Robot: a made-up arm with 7 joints. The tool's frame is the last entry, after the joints. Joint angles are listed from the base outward.
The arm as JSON. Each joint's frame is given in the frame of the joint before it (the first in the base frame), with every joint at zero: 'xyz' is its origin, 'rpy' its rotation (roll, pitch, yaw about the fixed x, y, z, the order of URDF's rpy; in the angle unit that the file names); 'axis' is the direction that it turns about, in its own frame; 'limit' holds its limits. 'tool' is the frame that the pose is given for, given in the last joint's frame.
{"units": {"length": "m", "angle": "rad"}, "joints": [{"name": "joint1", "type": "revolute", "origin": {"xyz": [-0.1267, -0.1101, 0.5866], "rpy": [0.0, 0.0, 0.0]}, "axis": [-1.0, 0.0, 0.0], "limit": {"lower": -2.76, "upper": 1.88}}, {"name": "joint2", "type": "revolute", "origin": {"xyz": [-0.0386, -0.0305, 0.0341], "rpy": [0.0, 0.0, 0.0]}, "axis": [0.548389, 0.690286, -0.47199], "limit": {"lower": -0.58, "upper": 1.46}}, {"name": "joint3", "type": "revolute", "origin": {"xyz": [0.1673, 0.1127, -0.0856], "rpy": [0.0, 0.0, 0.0]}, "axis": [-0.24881, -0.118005, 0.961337], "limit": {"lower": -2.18, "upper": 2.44}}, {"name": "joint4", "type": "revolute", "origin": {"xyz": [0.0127, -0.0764, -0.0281], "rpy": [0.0, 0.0, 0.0]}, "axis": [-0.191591, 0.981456, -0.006], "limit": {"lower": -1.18, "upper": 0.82}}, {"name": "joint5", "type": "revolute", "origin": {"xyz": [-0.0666, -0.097, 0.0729], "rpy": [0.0, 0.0, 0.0]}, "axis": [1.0, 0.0, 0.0], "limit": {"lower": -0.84, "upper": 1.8}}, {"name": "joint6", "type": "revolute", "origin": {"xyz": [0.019, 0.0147, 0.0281], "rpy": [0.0, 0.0, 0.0]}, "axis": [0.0, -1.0, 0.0], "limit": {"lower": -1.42, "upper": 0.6}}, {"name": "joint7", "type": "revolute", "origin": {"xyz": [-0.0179, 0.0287, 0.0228], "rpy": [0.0, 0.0, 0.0]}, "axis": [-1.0, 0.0, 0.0], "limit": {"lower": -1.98, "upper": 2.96}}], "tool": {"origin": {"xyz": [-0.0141, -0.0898, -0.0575], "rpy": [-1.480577, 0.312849, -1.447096]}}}
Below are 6 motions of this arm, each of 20 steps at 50 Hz.
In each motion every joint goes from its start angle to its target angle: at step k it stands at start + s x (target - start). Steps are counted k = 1, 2, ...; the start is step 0. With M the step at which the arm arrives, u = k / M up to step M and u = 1 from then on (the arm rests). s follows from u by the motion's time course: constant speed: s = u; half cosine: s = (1 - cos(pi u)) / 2; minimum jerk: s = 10 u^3 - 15 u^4 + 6 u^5.
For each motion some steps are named. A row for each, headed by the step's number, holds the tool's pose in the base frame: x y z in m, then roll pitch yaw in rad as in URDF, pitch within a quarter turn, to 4 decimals.
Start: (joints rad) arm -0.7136 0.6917 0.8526 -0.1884 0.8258 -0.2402 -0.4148
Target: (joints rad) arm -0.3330 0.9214 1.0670 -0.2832 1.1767 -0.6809 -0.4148
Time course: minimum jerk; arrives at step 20
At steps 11, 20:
11: -0.0302 -0.1362 0.3849 1.0096 0.4771 2.0383
20: -0.0346 -0.1643 0.3695 0.9328 0.4636 2.2036

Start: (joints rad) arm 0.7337 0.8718 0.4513 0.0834 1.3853 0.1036 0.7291
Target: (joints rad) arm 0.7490 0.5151 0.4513 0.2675 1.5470 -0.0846 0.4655
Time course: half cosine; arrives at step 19
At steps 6, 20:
6: -0.0818 -0.3399 0.5747 -2.0062 0.6364 -2.0382
20: -0.0267 -0.2964 0.6073 -2.2125 0.7299 -2.0479

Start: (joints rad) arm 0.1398 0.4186 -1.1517 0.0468 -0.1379 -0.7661 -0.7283
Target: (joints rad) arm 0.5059 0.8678 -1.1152 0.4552 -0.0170 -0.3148 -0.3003
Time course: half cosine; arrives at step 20
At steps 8, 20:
8: -0.1721 -0.0216 0.6007 -2.6429 0.1993 2.5639
20: -0.1771 -0.0634 0.6060 -2.5037 0.0282 2.6463

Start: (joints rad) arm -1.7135 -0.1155 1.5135 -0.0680 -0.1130 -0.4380 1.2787
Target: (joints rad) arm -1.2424 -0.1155 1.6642 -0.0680 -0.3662 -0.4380 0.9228
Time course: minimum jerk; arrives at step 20
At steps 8, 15, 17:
8: 0.1079 -0.3012 0.6713 -0.2873 -0.5600 -1.3828
15: 0.1092 -0.2607 0.7226 -0.3469 -0.8010 -1.3165
17: 0.1095 -0.2542 0.7282 -0.3578 -0.8321 -1.3042

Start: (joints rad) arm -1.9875 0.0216 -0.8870 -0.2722 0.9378 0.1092 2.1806
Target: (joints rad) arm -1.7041 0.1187 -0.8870 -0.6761 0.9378 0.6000 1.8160
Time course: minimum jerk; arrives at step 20
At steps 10, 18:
10: -0.3217 -0.1190 0.6076 -2.9306 0.3247 -2.7709
18: -0.3252 -0.0572 0.6601 -2.7280 0.0041 -3.0712

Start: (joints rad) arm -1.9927 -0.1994 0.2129 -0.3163 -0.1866 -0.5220 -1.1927
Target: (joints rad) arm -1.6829 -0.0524 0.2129 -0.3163 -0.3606 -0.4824 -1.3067
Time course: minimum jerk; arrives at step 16
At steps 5, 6, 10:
5: -0.0628 -0.0258 0.5575 1.4340 -0.0226 1.4574
6: -0.0633 -0.0247 0.5564 1.4423 0.0032 1.4645
10: -0.0656 -0.0199 0.5499 1.4851 0.1260 1.4965

